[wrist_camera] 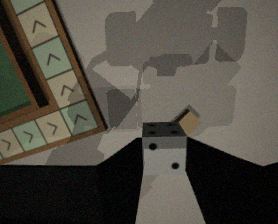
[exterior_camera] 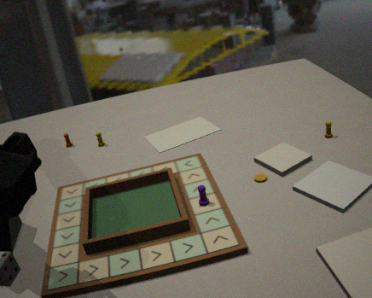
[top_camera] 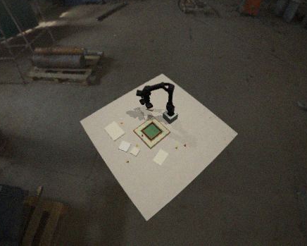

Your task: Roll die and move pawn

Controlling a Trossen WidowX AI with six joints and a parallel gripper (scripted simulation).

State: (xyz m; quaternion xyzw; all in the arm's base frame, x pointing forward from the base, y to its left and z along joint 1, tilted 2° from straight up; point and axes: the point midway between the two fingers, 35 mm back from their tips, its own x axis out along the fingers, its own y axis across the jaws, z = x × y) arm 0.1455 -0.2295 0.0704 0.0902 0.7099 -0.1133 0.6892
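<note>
Now: gripper tip 240 mm short of the purple pawn, 200 mm to the right of it and 100 mm above it. From my gripper tip the other things lie so: die: right at my gripper tip; dice tray: 220 mm to the left, 130 mm ahead, 120 mm below; white card: 500 mm to the left, 250 mm ahead, 130 mm below.
</note>
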